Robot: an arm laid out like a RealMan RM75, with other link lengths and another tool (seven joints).
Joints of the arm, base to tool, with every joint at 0 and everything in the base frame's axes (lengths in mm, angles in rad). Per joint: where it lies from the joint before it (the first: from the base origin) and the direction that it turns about. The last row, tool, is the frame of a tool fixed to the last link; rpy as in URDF.
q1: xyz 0 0 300.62 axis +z
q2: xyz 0 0 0 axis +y
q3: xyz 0 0 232.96 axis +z
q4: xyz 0 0 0 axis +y
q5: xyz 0 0 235.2 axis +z
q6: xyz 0 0 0 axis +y
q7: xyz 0 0 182.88 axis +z
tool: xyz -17 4 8 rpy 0 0.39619 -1.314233
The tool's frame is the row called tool.
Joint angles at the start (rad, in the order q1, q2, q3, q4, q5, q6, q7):
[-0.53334, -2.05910, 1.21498, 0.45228, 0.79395, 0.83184, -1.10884]
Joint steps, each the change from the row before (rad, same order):
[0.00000, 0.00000, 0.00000, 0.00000, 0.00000, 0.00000, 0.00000]
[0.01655, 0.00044, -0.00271, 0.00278, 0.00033, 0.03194, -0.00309]
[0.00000, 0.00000, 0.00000, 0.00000, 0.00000, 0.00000, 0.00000]
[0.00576, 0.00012, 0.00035, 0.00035, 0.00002, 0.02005, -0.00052]
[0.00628, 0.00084, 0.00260, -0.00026, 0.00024, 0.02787, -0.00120]
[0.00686, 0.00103, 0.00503, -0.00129, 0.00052, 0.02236, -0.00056]
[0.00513, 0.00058, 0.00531, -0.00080, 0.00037, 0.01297, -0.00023]
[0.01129, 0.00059, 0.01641, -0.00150, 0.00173, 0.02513, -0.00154]
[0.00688, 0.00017, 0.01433, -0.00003, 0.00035, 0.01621, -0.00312]
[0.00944, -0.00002, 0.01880, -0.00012, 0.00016, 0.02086, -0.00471]
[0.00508, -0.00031, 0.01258, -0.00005, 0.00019, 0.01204, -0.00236]
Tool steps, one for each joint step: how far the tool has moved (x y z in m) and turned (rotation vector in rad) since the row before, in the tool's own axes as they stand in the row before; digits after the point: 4 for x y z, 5 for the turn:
[0.0000, 0.0000, 0.0000, 0.00000, 0.00000, 0.00000]
[0.0015, -0.0002, -0.0053, -0.01051, -0.01040, -0.01332]
[0.0000, 0.0000, 0.0000, 0.00000, 0.00000, 0.00000]
[-0.0009, 0.0007, -0.0025, -0.00836, -0.01122, -0.00593]
[-0.0020, 0.0012, -0.0032, -0.01135, -0.01826, -0.00687]
[-0.0016, -0.0003, -0.0034, -0.00606, -0.01550, -0.00375]
[-0.0012, -0.0008, -0.0024, -0.00190, -0.01015, -0.00122]
[-0.0037, -0.0029, -0.0055, 0.00028, -0.02454, -0.00087]
[-0.0036, -0.0018, -0.0035, 0.00112, -0.01921, -0.00169]
[-0.0047, -0.0026, -0.0048, 0.00247, -0.02455, -0.00359]
[-0.0034, -0.0017, -0.0027, 0.00190, -0.01609, -0.00138]

